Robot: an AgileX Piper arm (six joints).
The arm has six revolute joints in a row. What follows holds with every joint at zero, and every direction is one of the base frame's. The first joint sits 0.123 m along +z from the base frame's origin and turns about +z. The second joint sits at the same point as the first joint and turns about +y. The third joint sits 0.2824 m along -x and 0.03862 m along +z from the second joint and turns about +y. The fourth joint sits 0.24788 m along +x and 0.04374 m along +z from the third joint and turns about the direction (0.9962, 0, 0.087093). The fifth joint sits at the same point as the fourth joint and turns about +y. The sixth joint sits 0.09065 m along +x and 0.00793 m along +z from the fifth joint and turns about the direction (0.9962, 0, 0.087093). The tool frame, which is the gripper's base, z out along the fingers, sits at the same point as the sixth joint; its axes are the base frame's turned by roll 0, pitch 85.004 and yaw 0 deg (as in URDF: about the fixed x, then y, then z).
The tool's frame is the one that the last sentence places.
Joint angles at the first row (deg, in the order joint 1, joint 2, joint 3, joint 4, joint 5, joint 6):
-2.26 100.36 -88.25 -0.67 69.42 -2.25
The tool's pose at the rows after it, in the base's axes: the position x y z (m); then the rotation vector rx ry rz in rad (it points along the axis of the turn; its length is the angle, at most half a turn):
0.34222, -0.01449, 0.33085, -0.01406, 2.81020, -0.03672
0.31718, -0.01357, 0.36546, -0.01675, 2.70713, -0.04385
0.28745, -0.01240, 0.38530, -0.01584, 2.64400, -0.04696
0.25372, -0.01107, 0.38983, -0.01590, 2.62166, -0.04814
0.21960, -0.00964, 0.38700, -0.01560, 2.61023, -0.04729
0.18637, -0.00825, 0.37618, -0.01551, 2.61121, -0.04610
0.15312, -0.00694, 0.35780, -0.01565, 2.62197, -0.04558
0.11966, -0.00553, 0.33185, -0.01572, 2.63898, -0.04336
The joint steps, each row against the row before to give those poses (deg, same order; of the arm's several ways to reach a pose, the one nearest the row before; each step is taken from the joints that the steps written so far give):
0.00 -5.66 0.00 0.00 0.10 -0.45
0.00 -6.27 0.31 -0.04 0.06 -0.17
0.00 -6.40 2.78 0.00 0.00 0.00
0.00 -6.88 5.54 0.00 0.05 -0.01
0.00 -7.00 6.30 0.06 0.06 0.00
0.00 -7.02 7.07 0.04 0.00 0.00
0.00 -7.33 7.95 0.00 0.00 0.00
0.01 -7.91 8.88 0.06 0.00 0.00

